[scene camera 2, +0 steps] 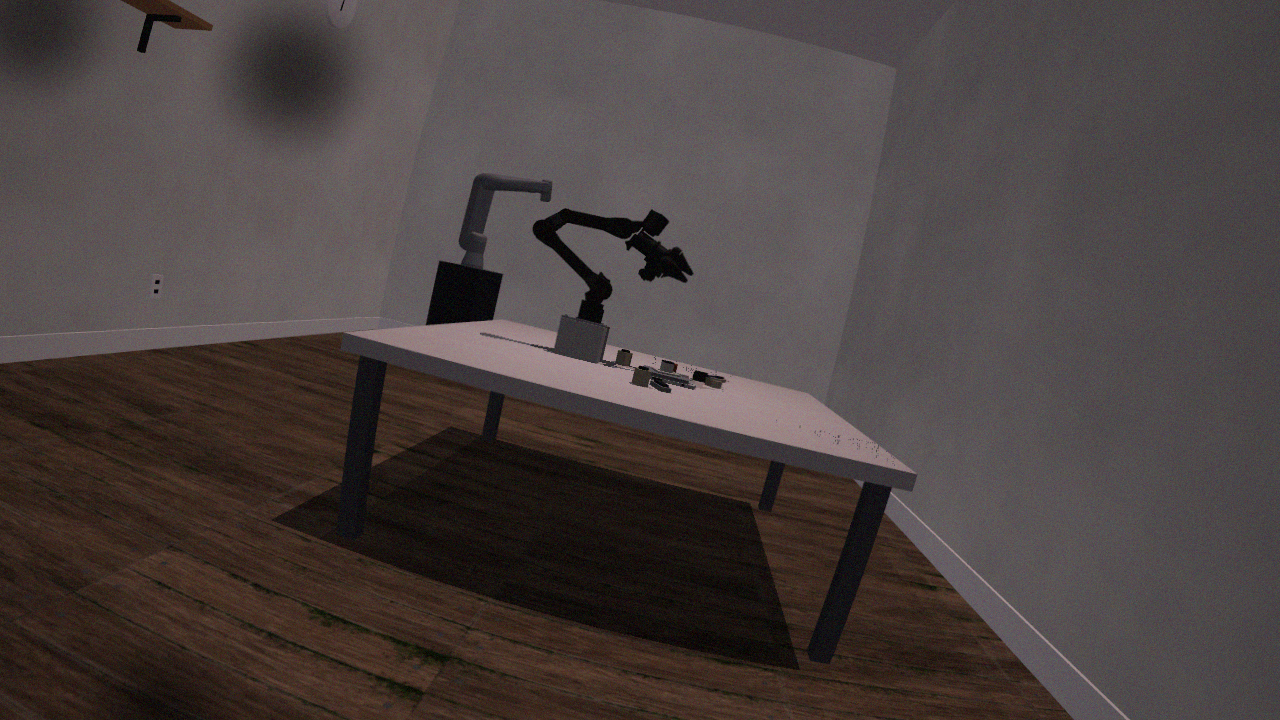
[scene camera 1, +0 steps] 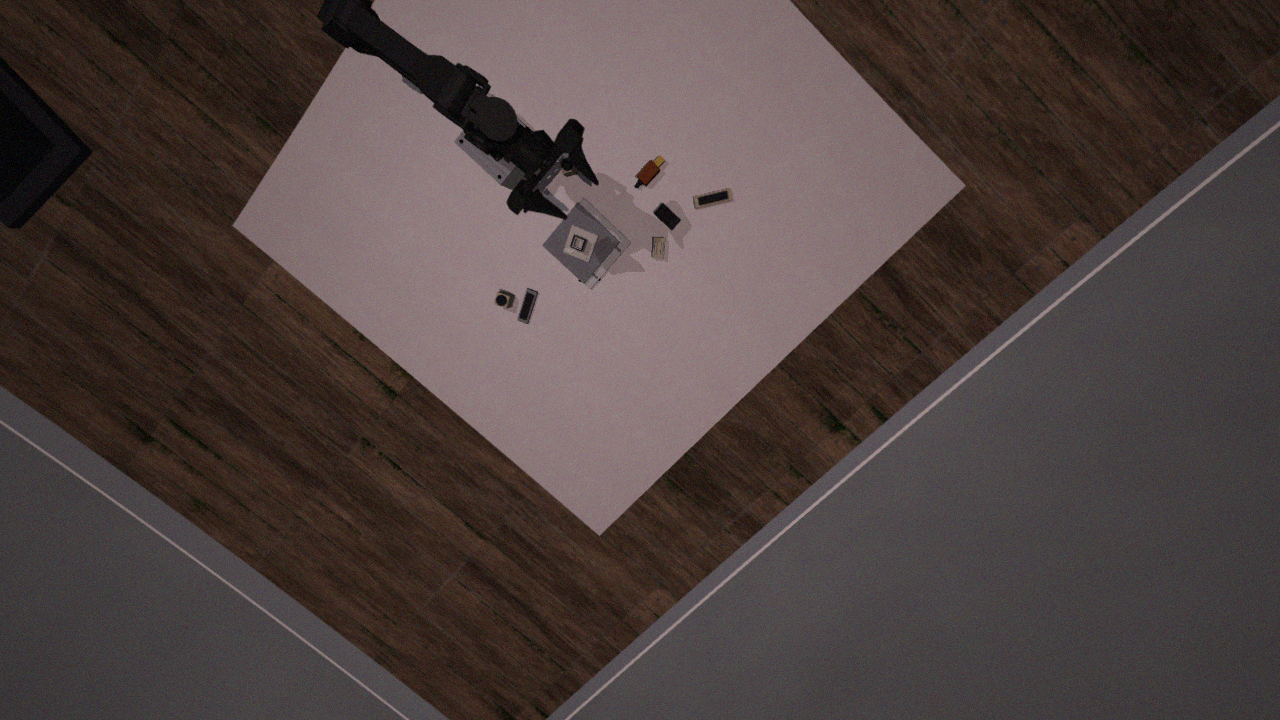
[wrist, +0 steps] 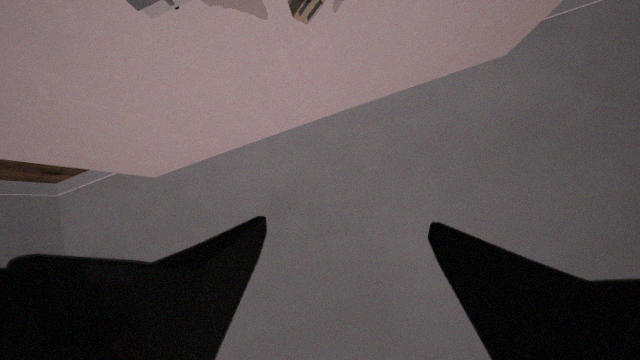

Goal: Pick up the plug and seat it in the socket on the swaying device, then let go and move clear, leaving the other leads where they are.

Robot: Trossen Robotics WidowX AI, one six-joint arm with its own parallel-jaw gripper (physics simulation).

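The device is a grey square plate (scene camera 1: pixel 605 255) (wrist: pixel 145 4) with a raised pale square and a small dark-rimmed socket (scene camera 1: pixel 579 242), seen from above in scene camera 1. No plug shows in the socket. An orange-brown plug-like piece with a yellow tip (scene camera 1: pixel 648 172) lies on the table beyond the device; whether it is the task's plug I cannot tell. My gripper (scene camera 1: pixel 581 199) (scene camera 2: pixel 688 276) (wrist: pixel 347 227) is open and empty, with its fingers wide apart. It hangs high above the table, beside the device as seen from above.
Near the device lie a black block (scene camera 1: pixel 666 214), a beige slotted connector (scene camera 1: pixel 658 247) (wrist: pixel 307 10) and a long connector (scene camera 1: pixel 713 197). On its other side are a round-faced piece (scene camera 1: pixel 503 299) and a narrow connector (scene camera 1: pixel 528 305). All rest on the pale table (scene camera 1: pixel 599 429) (scene camera 2: pixel 501 367).
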